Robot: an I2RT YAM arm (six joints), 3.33 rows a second.
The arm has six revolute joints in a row. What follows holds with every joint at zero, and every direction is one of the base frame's.
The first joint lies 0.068 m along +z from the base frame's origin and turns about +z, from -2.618 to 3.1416 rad.
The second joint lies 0.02 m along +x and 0.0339 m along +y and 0.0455 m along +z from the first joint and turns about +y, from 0 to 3.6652 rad.
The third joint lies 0.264 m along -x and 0.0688 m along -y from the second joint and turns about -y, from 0 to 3.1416 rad.
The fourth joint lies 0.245 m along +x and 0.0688 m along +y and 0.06 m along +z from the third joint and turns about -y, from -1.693 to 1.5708 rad.
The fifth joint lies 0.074 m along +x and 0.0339 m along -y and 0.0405 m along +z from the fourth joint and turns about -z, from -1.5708 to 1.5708 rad.
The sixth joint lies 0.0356 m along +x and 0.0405 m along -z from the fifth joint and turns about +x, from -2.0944 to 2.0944 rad.
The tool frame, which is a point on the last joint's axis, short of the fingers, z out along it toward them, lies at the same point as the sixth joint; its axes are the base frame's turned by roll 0, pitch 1.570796 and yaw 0 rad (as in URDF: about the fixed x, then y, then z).
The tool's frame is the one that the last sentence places.
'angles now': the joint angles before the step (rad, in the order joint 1, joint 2, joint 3, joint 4, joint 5, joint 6). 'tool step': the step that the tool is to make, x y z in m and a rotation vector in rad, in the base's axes. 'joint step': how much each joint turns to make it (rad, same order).
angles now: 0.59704, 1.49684, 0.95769, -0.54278, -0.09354, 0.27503
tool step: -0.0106, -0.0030, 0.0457, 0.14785, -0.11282, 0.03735
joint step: 0.00392, -0.13516, 0.02713, 0.01481, -0.06718, 0.00394
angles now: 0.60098, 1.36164, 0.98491, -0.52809, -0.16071, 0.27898
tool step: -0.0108, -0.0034, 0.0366, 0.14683, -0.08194, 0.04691
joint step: 0.00114, -0.09831, 0.02672, 0.02920, -0.08589, 0.01715
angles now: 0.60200, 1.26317, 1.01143, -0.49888, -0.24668, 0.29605
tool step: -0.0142, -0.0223, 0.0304, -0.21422, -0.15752, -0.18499
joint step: 0.00380, -0.09135, 0.06468, -0.15375, 0.31938, -0.06594
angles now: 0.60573, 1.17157, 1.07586, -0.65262, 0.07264, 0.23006
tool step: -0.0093, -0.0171, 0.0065, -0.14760, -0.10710, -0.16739
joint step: -0.00084, -0.06168, -0.01555, -0.03777, 0.24603, -0.02167
